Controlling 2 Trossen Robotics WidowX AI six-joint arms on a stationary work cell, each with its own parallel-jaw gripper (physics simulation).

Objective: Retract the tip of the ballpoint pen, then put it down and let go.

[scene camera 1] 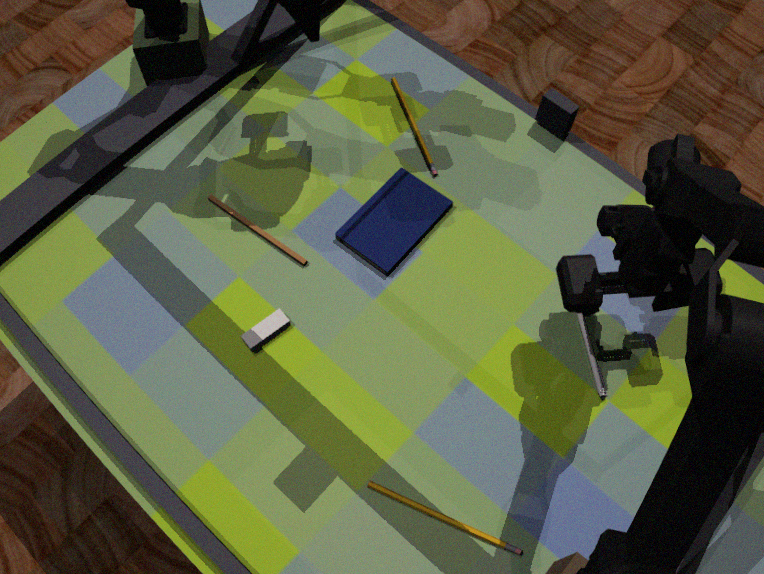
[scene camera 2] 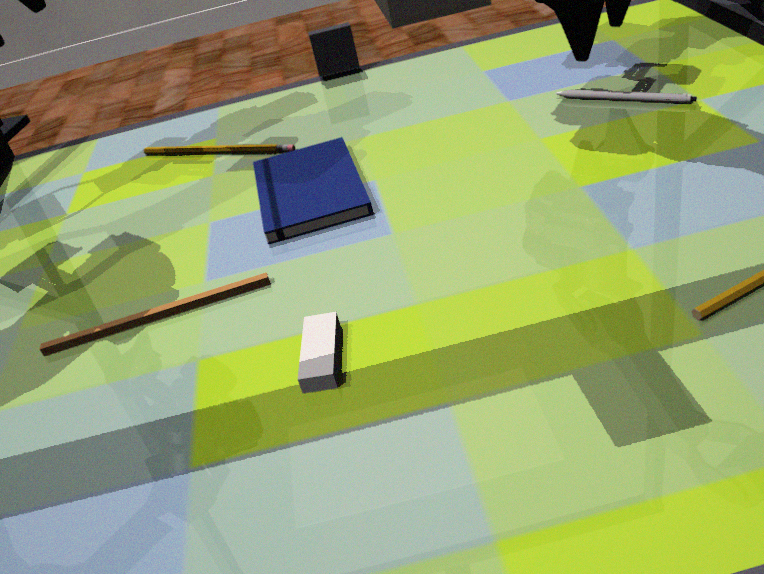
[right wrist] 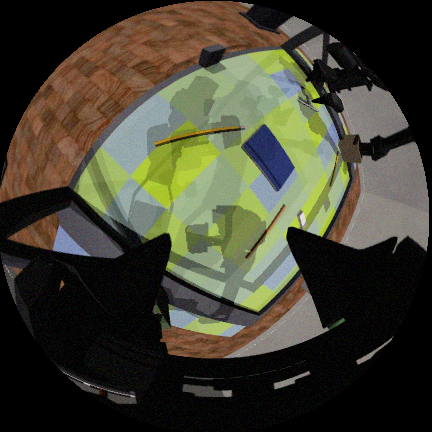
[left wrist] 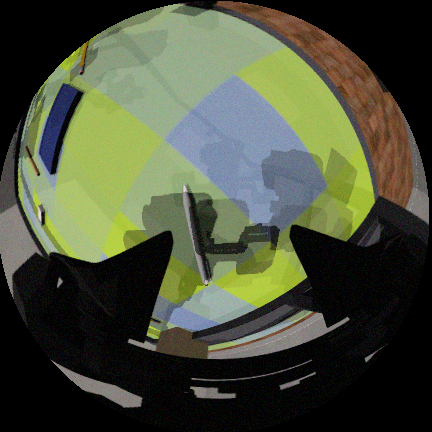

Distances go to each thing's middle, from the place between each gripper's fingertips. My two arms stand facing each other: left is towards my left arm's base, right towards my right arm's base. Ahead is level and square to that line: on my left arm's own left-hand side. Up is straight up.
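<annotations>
The ballpoint pen (scene camera 2: 577, 94) is 500 mm to the left of my right hand, 90 mm behind it and 180 mm below it. As for the brown stick (scene camera 2: 261, 280), my right gripper is 120 mm to the right of it, 170 mm short of it and 180 mm above it. Going by their middles, that stick is the nearest to my right gripper of the things named here.
From my left hand, the stick is 32 cm ahead, 37 cm to the right and 4 cm below, while the pen is 1 cm to the left of that hand, 5 cm ahead of it and 4 cm below it. By its middle, the stick is nearer to my right gripper than to my left hand.
</annotations>
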